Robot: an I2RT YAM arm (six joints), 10 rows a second.
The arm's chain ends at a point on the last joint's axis. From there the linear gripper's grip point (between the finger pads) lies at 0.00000 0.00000 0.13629 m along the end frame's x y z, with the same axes.
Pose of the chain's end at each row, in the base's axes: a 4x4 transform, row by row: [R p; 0 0 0 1], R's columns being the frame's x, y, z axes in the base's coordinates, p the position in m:
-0.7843 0.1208 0.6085 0.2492; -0.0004 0.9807 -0.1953 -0.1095; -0.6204 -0.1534 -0.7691 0.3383; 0 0 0 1
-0.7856 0.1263 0.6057 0.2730; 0.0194 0.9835 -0.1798 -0.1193; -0.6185 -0.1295 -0.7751 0.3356; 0 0 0 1
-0.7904 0.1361 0.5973 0.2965; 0.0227 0.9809 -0.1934 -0.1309; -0.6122 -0.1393 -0.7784 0.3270; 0 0 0 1
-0.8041 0.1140 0.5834 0.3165; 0.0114 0.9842 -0.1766 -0.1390; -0.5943 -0.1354 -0.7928 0.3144; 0 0 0 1
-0.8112 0.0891 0.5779 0.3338; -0.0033 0.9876 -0.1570 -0.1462; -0.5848 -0.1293 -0.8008 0.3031; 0 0 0 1
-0.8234 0.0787 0.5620 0.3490; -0.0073 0.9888 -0.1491 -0.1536; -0.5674 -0.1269 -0.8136 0.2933; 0 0 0 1
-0.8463 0.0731 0.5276 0.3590; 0.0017 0.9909 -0.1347 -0.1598; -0.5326 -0.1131 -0.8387 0.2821; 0 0 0 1
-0.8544 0.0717 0.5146 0.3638; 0.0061 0.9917 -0.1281 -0.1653; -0.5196 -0.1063 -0.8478 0.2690; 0 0 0 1
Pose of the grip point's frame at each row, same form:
-0.7843 0.1208 0.6085 0.3321; -0.0004 0.9807 -0.1953 -0.1361; -0.6204 -0.1534 -0.7691 0.2335; 0 0 0 1
-0.7856 0.1263 0.6057 0.3556; 0.0194 0.9835 -0.1798 -0.1438; -0.6185 -0.1295 -0.7751 0.2300; 0 0 0 1
-0.7904 0.1361 0.5973 0.3779; 0.0227 0.9809 -0.1934 -0.1573; -0.6122 -0.1393 -0.7784 0.2209; 0 0 0 1
-0.8041 0.1140 0.5834 0.3960; 0.0114 0.9842 -0.1766 -0.1631; -0.5943 -0.1354 -0.7928 0.2063; 0 0 0 1
-0.8112 0.0891 0.5779 0.4126; -0.0033 0.9876 -0.1570 -0.1676; -0.5848 -0.1293 -0.8008 0.1940; 0 0 0 1
-0.8234 0.0787 0.5620 0.4256; -0.0073 0.9888 -0.1491 -0.1739; -0.5674 -0.1269 -0.8136 0.1824; 0 0 0 1
-0.8463 0.0731 0.5276 0.4309; 0.0017 0.9909 -0.1347 -0.1782; -0.5326 -0.1131 -0.8387 0.1678; 0 0 0 1
-0.8544 0.0717 0.5146 0.4339; 0.0061 0.9917 -0.1281 -0.1828; -0.5196 -0.1063 -0.8478 0.1535; 0 0 0 1

